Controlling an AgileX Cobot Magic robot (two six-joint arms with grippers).
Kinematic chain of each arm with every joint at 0, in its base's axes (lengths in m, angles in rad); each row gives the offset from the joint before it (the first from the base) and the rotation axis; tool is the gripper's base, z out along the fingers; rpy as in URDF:
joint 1: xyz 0 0 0.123 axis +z
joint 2: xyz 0 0 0 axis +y
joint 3: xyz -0.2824 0 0.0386 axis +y
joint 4: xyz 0.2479 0 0.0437 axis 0.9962 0 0.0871
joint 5: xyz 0 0 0 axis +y
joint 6: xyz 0.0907 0 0.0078 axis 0.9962 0 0.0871
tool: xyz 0 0 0 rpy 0 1.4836 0
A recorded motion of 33 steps. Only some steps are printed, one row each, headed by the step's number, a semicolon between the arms.
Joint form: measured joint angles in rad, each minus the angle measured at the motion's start. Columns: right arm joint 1, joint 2, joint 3, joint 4, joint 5, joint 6; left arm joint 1, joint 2, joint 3, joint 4, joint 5, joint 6.
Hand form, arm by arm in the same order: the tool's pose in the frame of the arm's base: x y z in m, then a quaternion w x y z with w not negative. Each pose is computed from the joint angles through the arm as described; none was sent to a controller.
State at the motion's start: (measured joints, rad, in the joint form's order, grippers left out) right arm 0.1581 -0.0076 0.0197 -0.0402 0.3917 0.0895; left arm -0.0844 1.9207 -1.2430 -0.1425 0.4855 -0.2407
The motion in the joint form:
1: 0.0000 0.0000 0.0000 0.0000 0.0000 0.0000; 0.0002 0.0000 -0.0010 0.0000 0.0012 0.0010
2: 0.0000 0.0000 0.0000 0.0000 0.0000 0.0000; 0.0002 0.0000 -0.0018 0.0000 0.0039 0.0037
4: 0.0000 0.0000 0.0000 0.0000 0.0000 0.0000; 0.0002 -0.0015 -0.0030 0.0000 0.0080 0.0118
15: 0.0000 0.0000 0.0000 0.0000 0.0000 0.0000; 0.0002 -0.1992 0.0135 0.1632 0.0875 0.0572
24: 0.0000 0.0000 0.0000 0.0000 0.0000 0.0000; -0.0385 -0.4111 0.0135 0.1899 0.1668 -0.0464
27: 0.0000 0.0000 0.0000 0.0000 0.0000 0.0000; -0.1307 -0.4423 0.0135 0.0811 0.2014 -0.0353
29: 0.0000 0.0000 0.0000 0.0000 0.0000 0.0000; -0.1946 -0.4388 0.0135 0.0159 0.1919 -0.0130
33: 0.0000 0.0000 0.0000 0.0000 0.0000 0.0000; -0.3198 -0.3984 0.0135 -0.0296 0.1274 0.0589
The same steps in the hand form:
1: 0.0518 0.0068 0.1717 0.58430 -0.03830 0.80873 0.05546; 0.3951 -0.0394 0.1741 0.23328 -0.12782 0.96009 -0.08643
2: 0.0518 0.0068 0.1717 0.58430 -0.03830 0.80873 0.05546; 0.3951 -0.0395 0.1742 0.23247 -0.12645 0.96050 -0.08606
4: 0.0518 0.0068 0.1717 0.58430 -0.03830 0.80873 0.05546; 0.3949 -0.0395 0.1749 0.23212 -0.12241 0.96118 -0.08519
15: 0.0518 0.0068 0.1717 0.58430 -0.03830 0.80873 0.05546; 0.3692 -0.0301 0.2423 0.29060 -0.04079 0.95547 -0.03115
24: 0.0518 0.0068 0.1717 0.58430 -0.03830 0.80873 0.05546; 0.3297 -0.0381 0.3126 0.35146 -0.06419 0.93252 -0.05251
27: 0.0518 0.0068 0.1717 0.58430 -0.03830 0.80873 0.05546; 0.3153 -0.0725 0.3208 0.33608 -0.04379 0.93417 -0.11164
29: 0.0518 0.0068 0.1717 0.58430 -0.03830 0.80873 0.05546; 0.3103 -0.0964 0.3205 0.32849 -0.02014 0.93290 -0.14622
33: 0.0518 0.0068 0.1717 0.58430 -0.03830 0.80873 0.05546; 0.3064 -0.1408 0.3114 0.32964 0.05590 0.92616 -0.17445

